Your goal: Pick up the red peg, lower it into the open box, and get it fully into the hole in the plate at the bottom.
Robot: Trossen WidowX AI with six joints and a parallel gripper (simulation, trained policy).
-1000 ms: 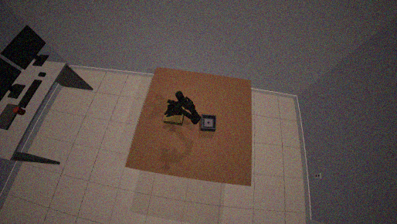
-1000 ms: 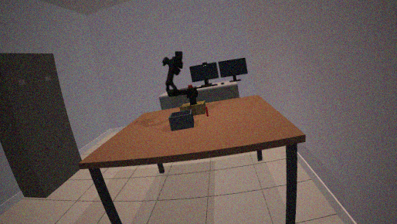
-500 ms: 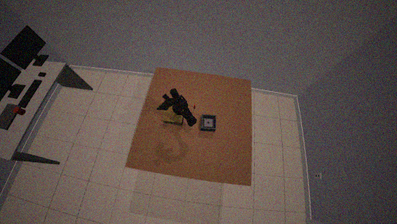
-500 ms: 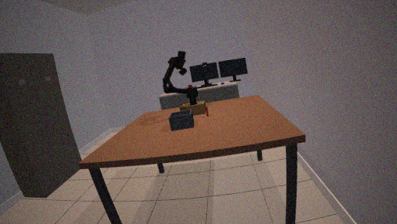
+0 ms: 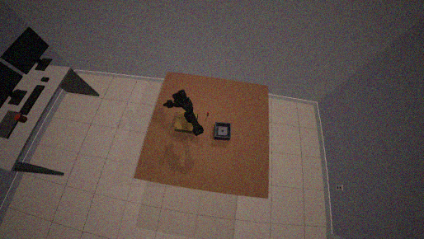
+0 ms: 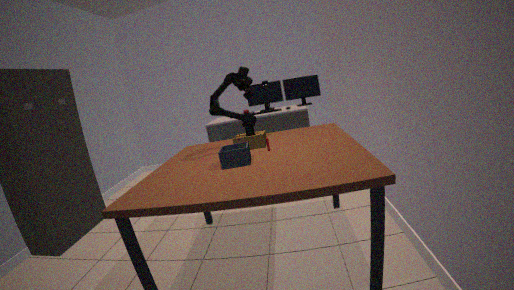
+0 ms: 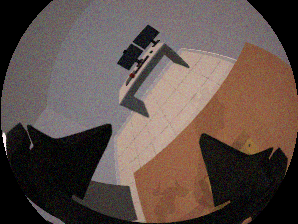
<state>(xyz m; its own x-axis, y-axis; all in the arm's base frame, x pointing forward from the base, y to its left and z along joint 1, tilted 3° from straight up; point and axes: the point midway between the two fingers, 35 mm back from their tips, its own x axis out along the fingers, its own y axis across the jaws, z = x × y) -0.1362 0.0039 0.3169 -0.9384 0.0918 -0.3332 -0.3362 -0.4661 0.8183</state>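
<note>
The red peg lies 360 mm ahead of my gripper tip, 80 mm to the left of it and 340 mm below it. From my gripper tip the other things lie so: plate (510 mm ahead, 120 mm to the right, 340 mm below); dark box (510 mm ahead, 120 mm to the right, 360 mm below).
</note>
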